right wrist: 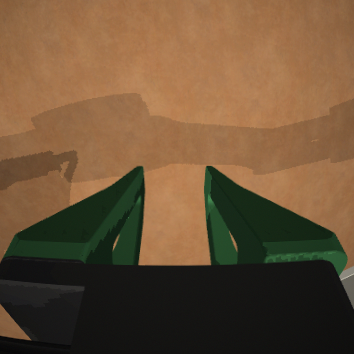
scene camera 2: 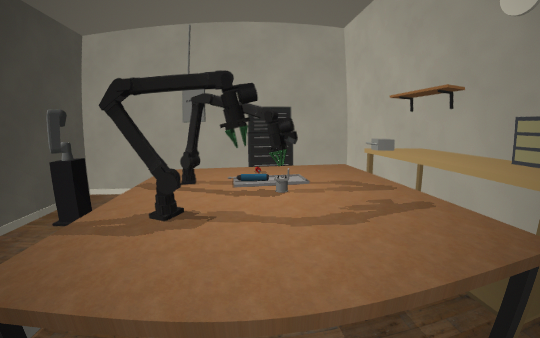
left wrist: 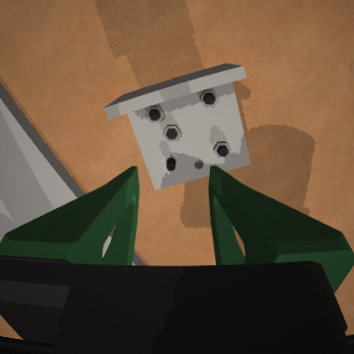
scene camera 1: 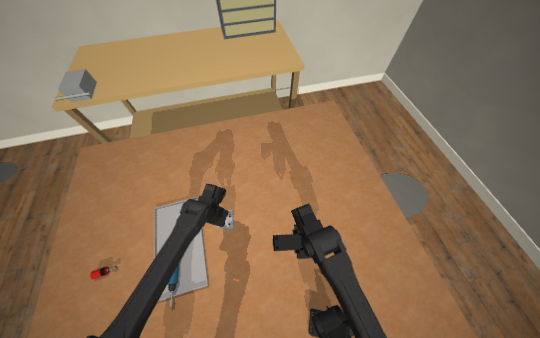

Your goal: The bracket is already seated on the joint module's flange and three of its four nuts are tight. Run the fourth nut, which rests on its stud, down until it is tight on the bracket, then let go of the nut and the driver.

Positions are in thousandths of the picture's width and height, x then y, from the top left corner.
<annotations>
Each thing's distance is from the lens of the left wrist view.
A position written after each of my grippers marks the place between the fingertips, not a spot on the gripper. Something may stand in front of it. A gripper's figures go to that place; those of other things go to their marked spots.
my left gripper (left wrist: 490, 499): 0.13 m
grey bracket (left wrist: 566, 357): 0.18 m
</annotations>
